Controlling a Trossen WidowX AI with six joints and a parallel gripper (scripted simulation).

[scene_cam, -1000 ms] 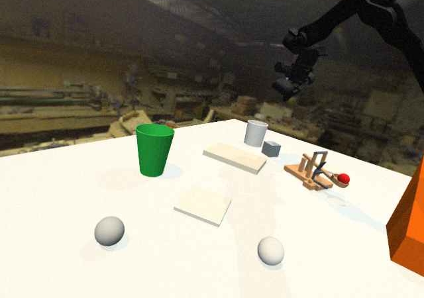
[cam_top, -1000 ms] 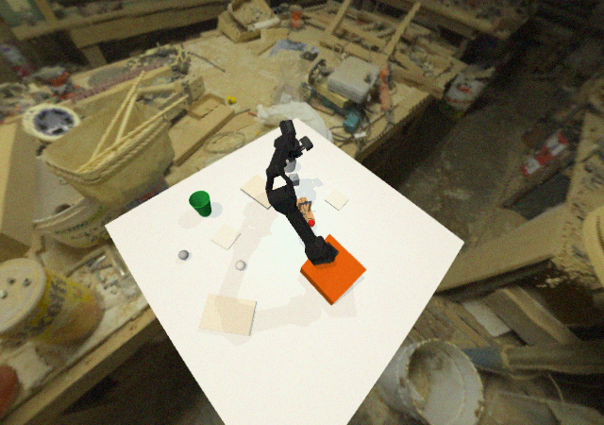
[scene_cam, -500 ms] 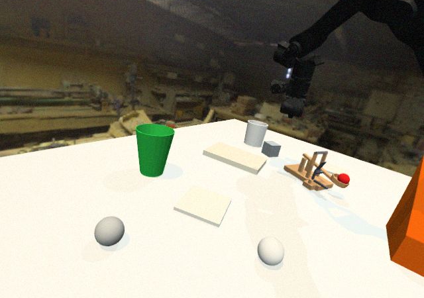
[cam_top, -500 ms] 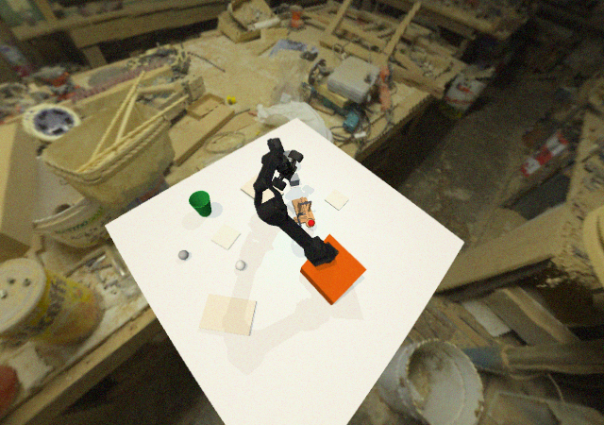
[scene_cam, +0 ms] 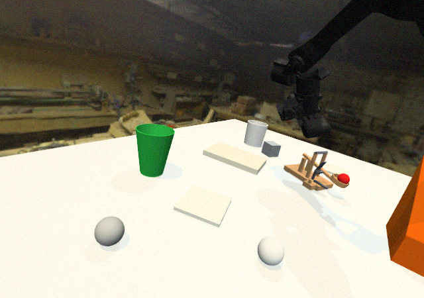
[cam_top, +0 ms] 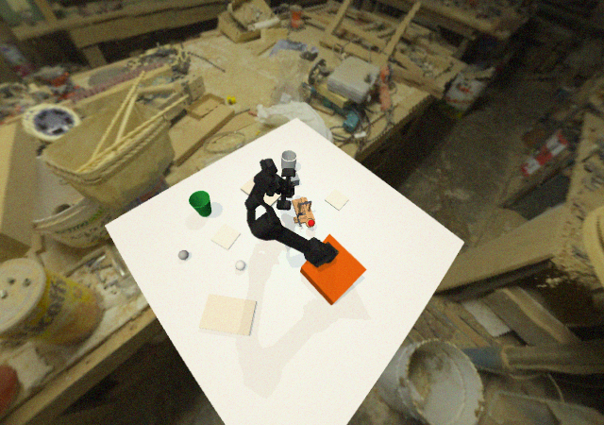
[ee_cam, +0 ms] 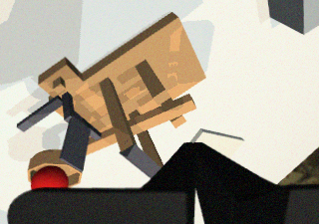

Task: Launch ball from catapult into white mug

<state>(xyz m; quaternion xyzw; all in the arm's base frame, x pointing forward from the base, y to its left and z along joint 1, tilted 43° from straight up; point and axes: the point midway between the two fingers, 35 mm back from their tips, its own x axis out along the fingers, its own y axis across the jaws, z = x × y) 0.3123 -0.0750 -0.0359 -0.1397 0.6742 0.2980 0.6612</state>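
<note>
My gripper tip is 140 mm past the red ball, 90 mm above it and 10 mm to the right of it. The rest, counted from my gripper tip: grey cube 130 mm to the right, 130 mm ahead, 120 mm below; then white ball 380 mm to the left, 130 mm below, 60 mm behind; then white mug 230 mm ahead, 190 mm to the right, 120 mm below.
</note>
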